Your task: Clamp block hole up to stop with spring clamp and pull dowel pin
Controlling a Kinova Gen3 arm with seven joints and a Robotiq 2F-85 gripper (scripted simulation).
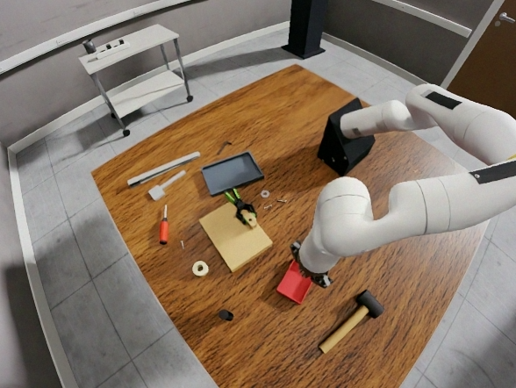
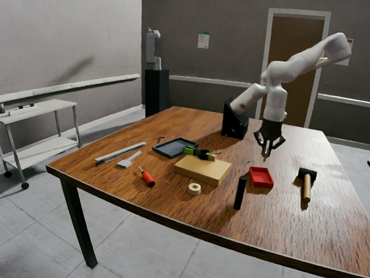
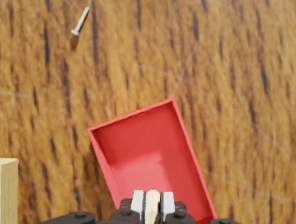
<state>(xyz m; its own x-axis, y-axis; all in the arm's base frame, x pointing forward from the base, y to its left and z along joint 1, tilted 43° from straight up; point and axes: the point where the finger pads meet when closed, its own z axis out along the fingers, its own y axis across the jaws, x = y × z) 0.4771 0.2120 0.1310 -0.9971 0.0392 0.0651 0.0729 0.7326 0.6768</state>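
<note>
The red bin lies 12 cm below my hand. Also, from my hand: wooden block: 23 cm to the right, 8 cm below; bench board: 24 cm to the right, 10 cm below, 5 cm ahead; pale dowel pin: 2 cm below.
</note>
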